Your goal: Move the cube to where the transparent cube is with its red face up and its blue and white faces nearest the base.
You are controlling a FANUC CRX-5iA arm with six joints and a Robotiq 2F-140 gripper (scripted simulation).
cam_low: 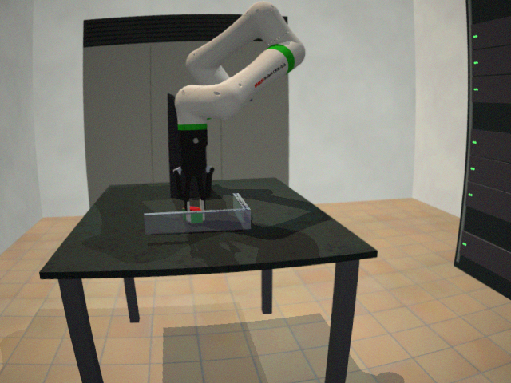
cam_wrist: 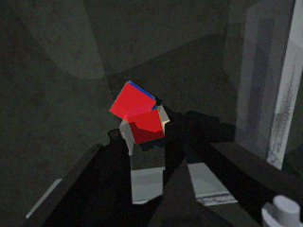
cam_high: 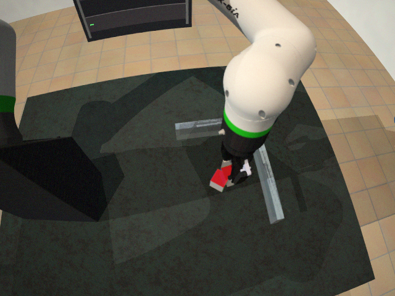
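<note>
Now: hand 3 cm past the transparent cube, 1 cm to the left of it and 2 cm above it. Also, from my hand: long wall: 10 cm ahead, 1 cm above.
</note>
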